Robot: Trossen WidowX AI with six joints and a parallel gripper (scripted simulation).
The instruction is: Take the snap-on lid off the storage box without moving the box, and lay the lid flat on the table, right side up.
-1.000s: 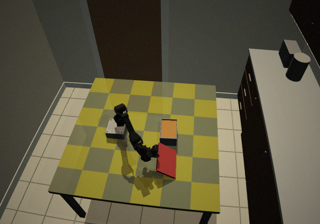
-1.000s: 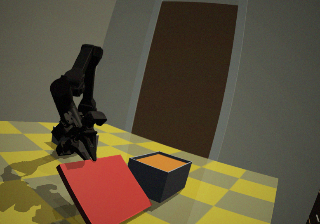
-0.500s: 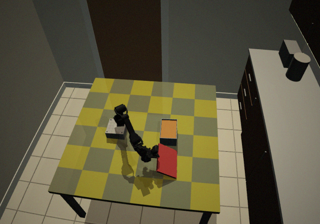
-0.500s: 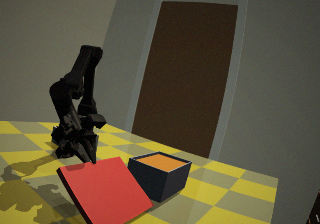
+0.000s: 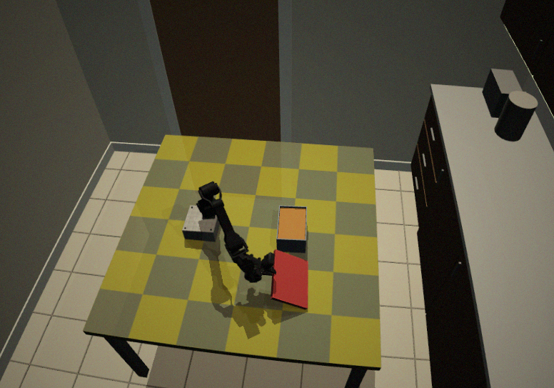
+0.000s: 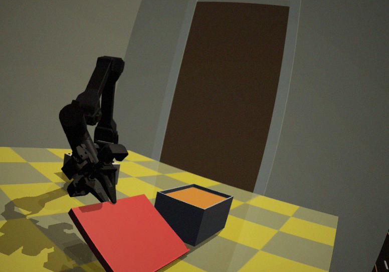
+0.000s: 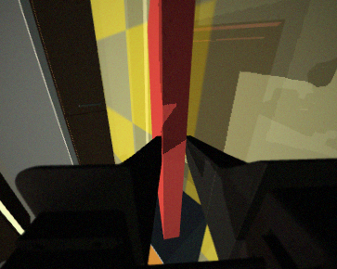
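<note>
Right now the red lid is 7 cm ahead of my gripper tip, 1 cm to the right of it and 4 cm below it. From my gripper tip the other things lie so: storage box (9 cm ahead, 27 cm to the left, 4 cm below).
</note>
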